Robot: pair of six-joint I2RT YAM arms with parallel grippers.
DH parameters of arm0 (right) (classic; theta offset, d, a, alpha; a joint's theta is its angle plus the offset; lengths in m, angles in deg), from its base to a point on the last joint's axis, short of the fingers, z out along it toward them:
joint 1: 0 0.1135 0.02 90
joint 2: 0 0 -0.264 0
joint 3: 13.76 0 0.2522 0
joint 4: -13.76 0 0.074 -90
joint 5: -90 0 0 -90
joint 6: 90 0.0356 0 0
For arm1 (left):
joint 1: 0 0.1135 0.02 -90
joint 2: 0 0 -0.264 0
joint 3: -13.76 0 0.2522 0
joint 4: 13.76 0 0.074 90
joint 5: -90 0 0 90
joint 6: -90 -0.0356 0 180
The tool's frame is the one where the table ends.
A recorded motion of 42 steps. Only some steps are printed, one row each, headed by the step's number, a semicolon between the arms.
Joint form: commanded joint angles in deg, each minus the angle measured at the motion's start. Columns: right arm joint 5, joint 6, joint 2, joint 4, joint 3, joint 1; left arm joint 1, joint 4, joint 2, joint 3, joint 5, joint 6.
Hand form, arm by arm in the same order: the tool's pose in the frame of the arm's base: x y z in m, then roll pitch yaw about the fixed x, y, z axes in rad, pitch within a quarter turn. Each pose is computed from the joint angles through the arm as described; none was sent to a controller.
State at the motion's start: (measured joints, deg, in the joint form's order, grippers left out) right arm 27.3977 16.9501 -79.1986 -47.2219 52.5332 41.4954; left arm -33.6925 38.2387 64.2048 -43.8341 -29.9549 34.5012
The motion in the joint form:
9: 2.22 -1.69 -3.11 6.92 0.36 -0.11; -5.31 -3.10 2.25 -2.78 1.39 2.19
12: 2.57 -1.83 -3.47 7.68 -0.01 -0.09; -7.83 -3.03 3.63 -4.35 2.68 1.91
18: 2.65 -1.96 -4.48 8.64 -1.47 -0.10; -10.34 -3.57 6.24 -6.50 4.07 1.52
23: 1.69 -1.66 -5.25 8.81 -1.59 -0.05; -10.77 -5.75 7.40 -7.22 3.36 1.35
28: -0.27 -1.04 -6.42 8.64 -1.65 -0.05; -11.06 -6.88 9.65 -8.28 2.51 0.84
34: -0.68 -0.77 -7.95 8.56 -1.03 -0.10; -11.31 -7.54 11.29 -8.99 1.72 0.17
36: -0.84 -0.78 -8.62 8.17 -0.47 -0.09; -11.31 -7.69 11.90 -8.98 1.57 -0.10
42: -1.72 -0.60 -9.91 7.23 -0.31 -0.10; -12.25 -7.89 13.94 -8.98 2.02 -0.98
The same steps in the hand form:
9: 0.1864 0.1877 0.2086 2.5580 0.2140 -2.6556; 0.1647 -0.1553 0.2426 -2.4015 0.2282 3.0298
12: 0.1867 0.1884 0.2059 2.5526 0.2146 -2.6523; 0.1629 -0.1661 0.2457 -2.4171 0.2432 2.9916
18: 0.1858 0.1875 0.1952 2.5579 0.1899 -2.6491; 0.1642 -0.1804 0.2478 -2.4348 0.2596 2.9524
23: 0.1868 0.1880 0.1911 2.5757 0.1785 -2.6546; 0.1678 -0.1870 0.2496 -2.4095 0.2815 2.9422
28: 0.1884 0.1880 0.1852 2.6123 0.1570 -2.6678; 0.1729 -0.1945 0.2476 -2.4016 0.2802 2.9241
34: 0.1916 0.1902 0.1813 2.6227 0.1396 -2.6732; 0.1761 -0.1999 0.2455 -2.3969 0.2783 2.9045
36: 0.1931 0.1915 0.1807 2.6276 0.1319 -2.6729; 0.1771 -0.2011 0.2430 -2.4005 0.2734 2.8986
42: 0.1938 0.1914 0.1751 2.6510 0.0992 -2.6769; 0.1774 -0.2073 0.2342 -2.4263 0.2593 2.8689

